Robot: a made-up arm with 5 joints. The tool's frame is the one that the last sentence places.
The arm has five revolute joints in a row. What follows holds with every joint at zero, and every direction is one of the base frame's. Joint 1 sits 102.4 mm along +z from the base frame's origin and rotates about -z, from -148.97 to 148.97 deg. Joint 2 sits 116.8 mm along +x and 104.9 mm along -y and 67.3 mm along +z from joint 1 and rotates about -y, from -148.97 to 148.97 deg. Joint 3 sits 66.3 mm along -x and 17.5 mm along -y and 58.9 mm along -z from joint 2 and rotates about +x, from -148.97 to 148.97 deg. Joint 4 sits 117.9 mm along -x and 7.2 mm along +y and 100.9 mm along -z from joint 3 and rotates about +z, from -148.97 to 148.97 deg. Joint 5 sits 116.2 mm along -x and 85 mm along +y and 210.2 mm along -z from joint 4 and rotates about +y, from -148.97 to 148.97 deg. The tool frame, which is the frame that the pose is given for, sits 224.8 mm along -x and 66.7 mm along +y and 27.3 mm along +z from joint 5; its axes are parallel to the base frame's.
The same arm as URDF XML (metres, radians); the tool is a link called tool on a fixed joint. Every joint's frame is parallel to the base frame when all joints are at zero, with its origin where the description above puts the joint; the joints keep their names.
<robot name="arm">
<joint name="joint 1" type="revolute"><parent link="base_link"/><child link="link1"/><origin xyz="0 0 0.1024" rpy="0 0 0"/><axis xyz="0 0 -1"/><limit lower="-2.6" upper="2.6"/></joint>
<joint name="joint 2" type="revolute"><parent link="link1"/><child link="link2"/><origin xyz="0.1168 -0.1049 0.0673" rpy="0 0 0"/><axis xyz="0 -1 0"/><limit lower="-2.6" upper="2.6"/></joint>
<joint name="joint 3" type="revolute"><parent link="link2"/><child link="link3"/><origin xyz="-0.0663 -0.0175 -0.0589" rpy="0 0 0"/><axis xyz="1 0 0"/><limit lower="-2.6" upper="2.6"/></joint>
<joint name="joint 4" type="revolute"><parent link="link3"/><child link="link4"/><origin xyz="-0.1179 0.0072 -0.1009" rpy="0 0 0"/><axis xyz="0 0 1"/><limit lower="-2.6" upper="2.6"/></joint>
<joint name="joint 5" type="revolute"><parent link="link4"/><child link="link5"/><origin xyz="-0.1162 0.085 -0.2102" rpy="0 0 0"/><axis xyz="0 1 0"/><limit lower="-2.6" upper="2.6"/></joint>
<joint name="tool_joint" type="fixed"><parent link="link5"/><child link="tool"/><origin xyz="-0.2248 0.0667 0.0273" rpy="0 0 0"/></joint>
<link name="base_link"/>
<link name="link1"/>
<link name="link2"/>
<link name="link3"/>
<link name="link4"/>
<link name="link5"/>
<link name="tool"/>
</robot>

